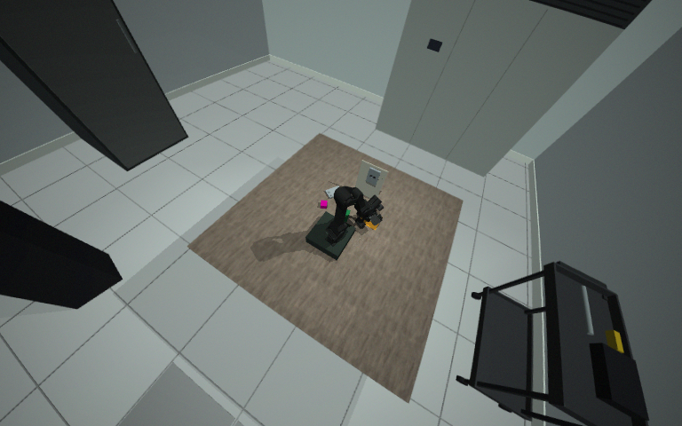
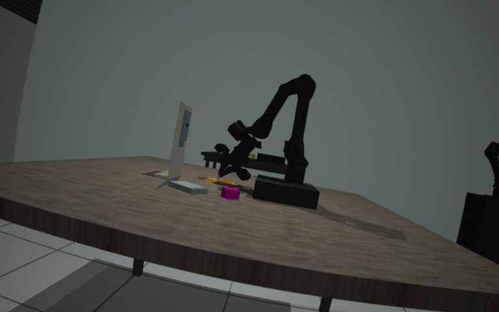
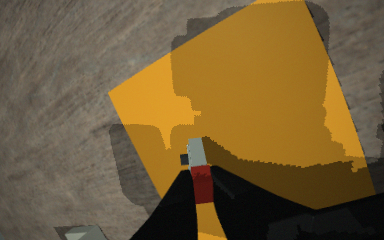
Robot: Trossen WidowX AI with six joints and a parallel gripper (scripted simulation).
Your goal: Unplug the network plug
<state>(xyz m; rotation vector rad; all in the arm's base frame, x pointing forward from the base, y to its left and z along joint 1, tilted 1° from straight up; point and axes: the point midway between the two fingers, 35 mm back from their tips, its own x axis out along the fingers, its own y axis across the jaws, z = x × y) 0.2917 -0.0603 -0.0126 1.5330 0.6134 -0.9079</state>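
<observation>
The orange marked square lies 20 mm below my gripper tip and 10 mm behind it. From my gripper tip the other things lie so: network plug right at my gripper tip; then green piece 150 mm to the left, 110 mm behind, 20 mm below; then upright panel 140 mm to the left, 130 mm ahead, 100 mm above.
</observation>
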